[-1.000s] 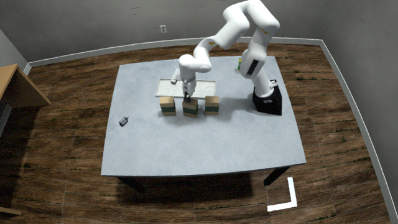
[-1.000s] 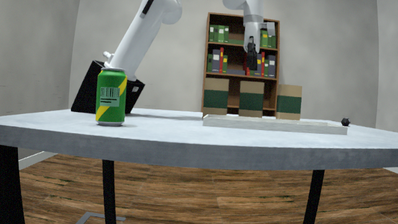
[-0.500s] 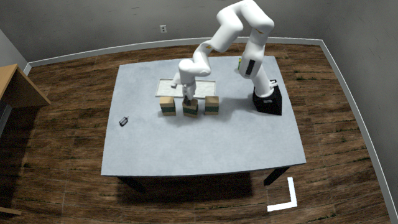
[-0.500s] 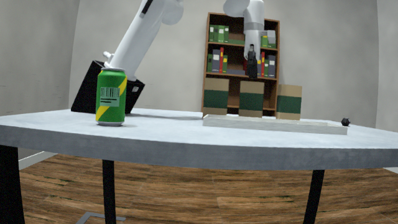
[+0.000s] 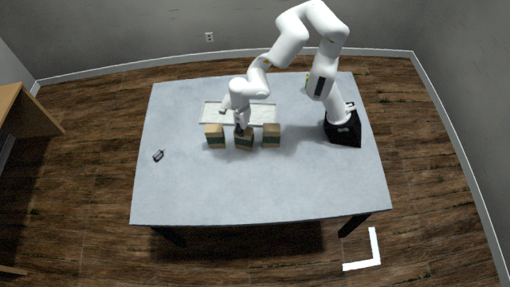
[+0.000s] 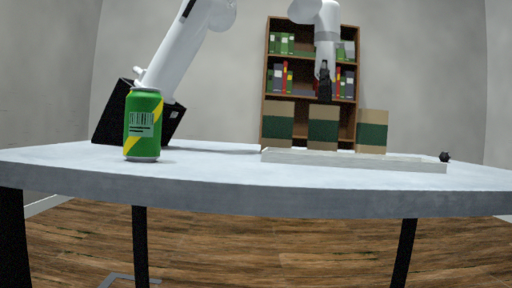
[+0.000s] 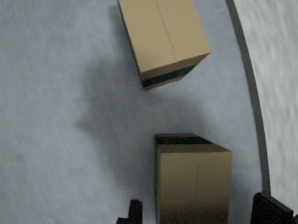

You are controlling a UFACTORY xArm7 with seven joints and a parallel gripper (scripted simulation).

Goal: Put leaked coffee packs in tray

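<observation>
Now: the tray 200 mm to the right of my hand, 160 mm below it and 30 mm ahead of it. Also, from my hand: small black object (440 mm ahead, 150 mm below, 30 mm to the left); green can (380 mm behind, 360 mm to the right, 100 mm below).
</observation>
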